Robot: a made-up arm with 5 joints.
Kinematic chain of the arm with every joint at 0, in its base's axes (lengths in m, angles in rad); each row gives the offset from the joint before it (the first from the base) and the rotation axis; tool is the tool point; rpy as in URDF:
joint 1: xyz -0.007 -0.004 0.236 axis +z
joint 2: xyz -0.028 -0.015 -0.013 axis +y
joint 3: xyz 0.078 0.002 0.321 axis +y
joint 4: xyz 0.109 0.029 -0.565 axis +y
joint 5: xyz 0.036 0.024 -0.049 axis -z
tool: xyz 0 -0.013 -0.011 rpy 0.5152 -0.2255 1.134
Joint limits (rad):
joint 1: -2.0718..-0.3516
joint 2: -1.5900..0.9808
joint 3: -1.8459..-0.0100
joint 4: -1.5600..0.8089
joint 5: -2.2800..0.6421
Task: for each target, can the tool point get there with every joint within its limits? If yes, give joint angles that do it. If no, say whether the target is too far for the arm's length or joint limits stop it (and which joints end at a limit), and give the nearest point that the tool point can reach.
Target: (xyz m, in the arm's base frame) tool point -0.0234 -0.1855 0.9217
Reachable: yes | joints -1.8939 -0.8362 -1.2374 -1.1107 -1.7314
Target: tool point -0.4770 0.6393 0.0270
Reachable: no: joint limits stop it (at a limit: joint 2, joint 3, joint 4, joint 5) | nearest point -0.1232 0.1550 -0.1046 | short by 0.614 m
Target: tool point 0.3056 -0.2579 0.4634
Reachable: yes | joints -0.7513 -0.8707 -0.3918 -0.4832 0.3519
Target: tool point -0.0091 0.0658 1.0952
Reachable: yes | joints -1.1273 -0.9125 -1.7046 -0.1774 -0.4142
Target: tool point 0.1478 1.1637 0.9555
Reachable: no: too far | nearest point 0.0843 0.6846 0.8242 | short by 0.501 m
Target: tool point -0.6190 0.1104 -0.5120
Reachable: no: joint limits stop it (at a limit: joint 1, joint 2, joint 3) | nearest point -0.1638 0.0912 -0.1235 | short by 0.599 m
